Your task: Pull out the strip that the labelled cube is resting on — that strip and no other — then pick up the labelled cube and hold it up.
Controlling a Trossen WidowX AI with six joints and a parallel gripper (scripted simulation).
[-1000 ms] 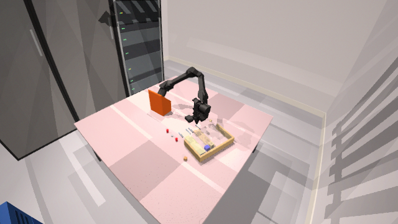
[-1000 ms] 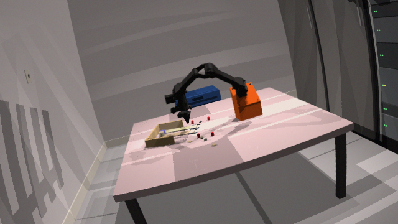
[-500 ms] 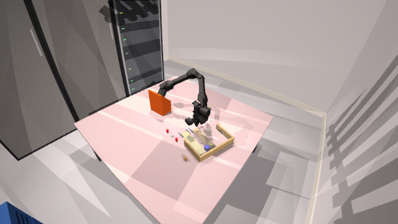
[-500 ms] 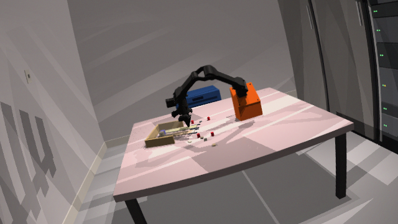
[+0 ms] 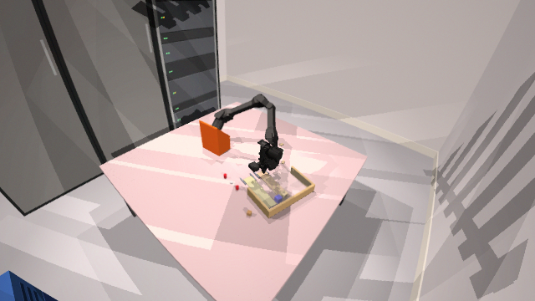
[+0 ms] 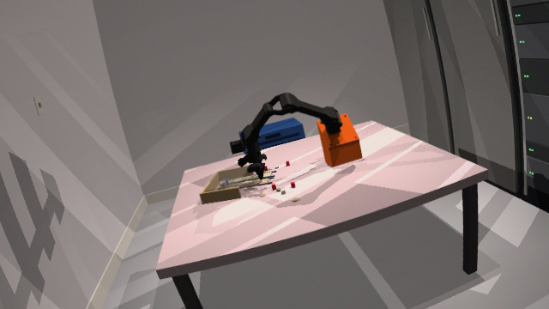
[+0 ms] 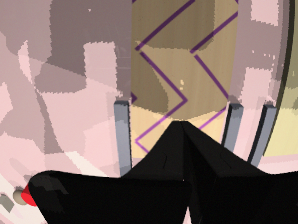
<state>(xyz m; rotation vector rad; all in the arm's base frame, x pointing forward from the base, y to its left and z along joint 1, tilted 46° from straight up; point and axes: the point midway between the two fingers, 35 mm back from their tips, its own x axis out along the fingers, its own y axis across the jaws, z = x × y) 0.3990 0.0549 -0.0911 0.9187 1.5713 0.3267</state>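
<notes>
Now: the olive strip 13 cm to the right of my gripper tip, 5 cm ahead of it and 1 cm below it. Round my gripper tip: tan cube: 28 cm to the right, 10 cm ahead, 1 cm below.
</notes>
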